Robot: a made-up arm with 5 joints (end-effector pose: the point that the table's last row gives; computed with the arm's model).
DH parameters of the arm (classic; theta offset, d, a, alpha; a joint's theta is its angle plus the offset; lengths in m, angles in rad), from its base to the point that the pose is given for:
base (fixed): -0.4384 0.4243 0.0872 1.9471
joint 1: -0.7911 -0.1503 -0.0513 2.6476
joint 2: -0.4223 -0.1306 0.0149 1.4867
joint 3: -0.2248 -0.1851 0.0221 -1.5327
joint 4: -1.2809 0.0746 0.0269 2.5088
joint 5: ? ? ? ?
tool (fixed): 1.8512 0.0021 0 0
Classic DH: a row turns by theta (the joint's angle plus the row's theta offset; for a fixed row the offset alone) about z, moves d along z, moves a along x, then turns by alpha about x.
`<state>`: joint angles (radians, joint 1 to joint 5).
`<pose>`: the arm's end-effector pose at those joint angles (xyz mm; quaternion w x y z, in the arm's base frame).
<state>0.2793 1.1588 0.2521 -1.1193 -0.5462</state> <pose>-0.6 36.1 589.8 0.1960 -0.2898 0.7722 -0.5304</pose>
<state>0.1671 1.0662 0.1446 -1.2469 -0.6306</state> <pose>-6.2 32.5 591.7 0.2120 -0.2776 0.7573 -0.5519</pose>
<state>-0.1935 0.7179 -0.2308 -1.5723 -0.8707</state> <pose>-15.2 28.1 575.3 0.2689 -0.2418 0.6980 -0.6180</pose>
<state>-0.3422 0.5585 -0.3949 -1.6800 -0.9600</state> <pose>-14.4 29.5 560.7 0.2885 -0.2236 0.6725 -0.6439</pose>
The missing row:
joint 5: 0.4502 0.0094 0.1729 1.5736
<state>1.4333 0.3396 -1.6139 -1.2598 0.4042</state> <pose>289.5 -92.1 418.4 0.5181 -0.4278 0.3270 0.6645</pose>
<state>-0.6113 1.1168 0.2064 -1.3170 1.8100</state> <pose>-202.0 30.7 594.3 0.6908 -0.1595 0.0290 -0.7046</pose>
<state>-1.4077 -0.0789 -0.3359 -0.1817 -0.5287</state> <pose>183.7 19.7 384.8 0.1840 0.5738 -0.7692 0.2125</pose>
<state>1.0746 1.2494 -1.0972 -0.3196 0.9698</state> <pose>135.1 87.7 268.5 0.3348 0.2305 -0.0245 0.9133</pose>
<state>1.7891 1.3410 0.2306 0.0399 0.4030</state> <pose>110.3 136.1 419.0 0.1360 -0.0380 0.4923 -0.8589</pose>
